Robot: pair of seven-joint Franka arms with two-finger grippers.
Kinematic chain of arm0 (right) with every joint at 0, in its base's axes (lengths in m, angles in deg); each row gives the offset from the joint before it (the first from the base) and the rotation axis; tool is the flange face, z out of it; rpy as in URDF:
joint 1: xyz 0 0 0.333 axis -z
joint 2: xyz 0 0 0 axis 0.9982 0.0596 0
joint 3: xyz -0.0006 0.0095 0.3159 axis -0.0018 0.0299 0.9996
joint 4: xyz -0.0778 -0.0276 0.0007 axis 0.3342 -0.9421 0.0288
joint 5: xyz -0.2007 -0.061 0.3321 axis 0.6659 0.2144 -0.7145
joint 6: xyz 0 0 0 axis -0.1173 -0.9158 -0.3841
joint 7: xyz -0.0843 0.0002 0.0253 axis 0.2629 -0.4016 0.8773
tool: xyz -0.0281 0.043 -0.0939 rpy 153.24 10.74 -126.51
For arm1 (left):
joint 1: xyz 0 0 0.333 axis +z
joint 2: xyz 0 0 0 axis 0.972 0.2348 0
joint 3: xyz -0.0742 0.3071 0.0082 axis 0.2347 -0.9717 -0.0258
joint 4: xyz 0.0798 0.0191 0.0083 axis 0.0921 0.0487 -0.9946
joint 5: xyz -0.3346 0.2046 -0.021 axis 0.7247 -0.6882 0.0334
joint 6: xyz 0 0 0 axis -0.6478 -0.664 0.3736
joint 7: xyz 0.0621 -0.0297 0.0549 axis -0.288 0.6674 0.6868
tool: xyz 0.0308 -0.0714 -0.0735 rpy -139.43 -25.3 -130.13
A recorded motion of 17 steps. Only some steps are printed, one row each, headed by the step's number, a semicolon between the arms.
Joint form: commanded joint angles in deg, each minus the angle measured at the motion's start. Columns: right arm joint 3, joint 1, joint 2, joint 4, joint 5, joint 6, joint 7; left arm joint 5, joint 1, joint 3, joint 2, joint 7, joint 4, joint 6.
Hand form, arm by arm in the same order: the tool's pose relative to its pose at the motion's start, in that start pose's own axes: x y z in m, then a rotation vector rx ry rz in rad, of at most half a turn. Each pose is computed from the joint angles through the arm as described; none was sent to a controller.
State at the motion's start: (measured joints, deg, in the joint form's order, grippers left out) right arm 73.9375 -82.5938 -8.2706 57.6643 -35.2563 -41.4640 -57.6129; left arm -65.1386 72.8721 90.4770 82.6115 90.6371 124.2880 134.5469
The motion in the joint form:
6: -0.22 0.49 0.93 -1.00 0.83 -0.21 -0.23; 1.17 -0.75 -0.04 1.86 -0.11 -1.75 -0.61
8: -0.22 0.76 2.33 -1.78 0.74 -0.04 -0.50; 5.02 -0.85 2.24 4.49 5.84 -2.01 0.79
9: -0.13 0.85 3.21 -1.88 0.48 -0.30 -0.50; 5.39 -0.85 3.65 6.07 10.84 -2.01 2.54
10: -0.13 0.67 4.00 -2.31 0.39 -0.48 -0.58; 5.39 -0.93 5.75 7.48 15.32 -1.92 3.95
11: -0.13 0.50 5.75 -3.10 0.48 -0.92 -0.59; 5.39 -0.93 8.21 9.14 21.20 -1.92 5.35
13: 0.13 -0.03 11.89 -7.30 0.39 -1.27 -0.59; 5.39 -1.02 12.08 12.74 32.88 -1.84 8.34
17: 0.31 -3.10 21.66 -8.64 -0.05 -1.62 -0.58; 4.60 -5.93 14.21 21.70 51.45 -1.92 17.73
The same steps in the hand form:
6: 0.0053 0.0081 0.0002 -0.0153 0.0042 0.0141; 0.0084 0.0089 0.0030 -0.0224 -0.0141 0.0167
8: 0.0117 0.0107 0.0074 -0.0137 -0.0096 0.0236; 0.0214 0.0405 0.0212 -0.0881 -0.0423 -0.0395
9: 0.0158 0.0104 0.0147 -0.0091 -0.0185 0.0242; 0.0305 0.0558 0.0325 -0.0967 -0.0450 -0.1030
10: 0.0200 0.0088 0.0186 -0.0071 -0.0215 0.0226; 0.0359 0.0775 0.0432 -0.0987 -0.0508 -0.1441
11: 0.0288 0.0077 0.0287 -0.0080 -0.0306 0.0194; 0.0406 0.1019 0.0554 -0.1016 -0.0615 -0.2048
13: 0.0589 0.0008 0.0561 -0.0043 -0.0581 0.0056; 0.0505 0.1420 0.0834 -0.1098 -0.0891 -0.3423
17: 0.0862 -0.0342 0.1496 0.0094 -0.1983 -0.0507; 0.0725 0.2208 0.1545 -0.1362 -0.1195 -0.5559

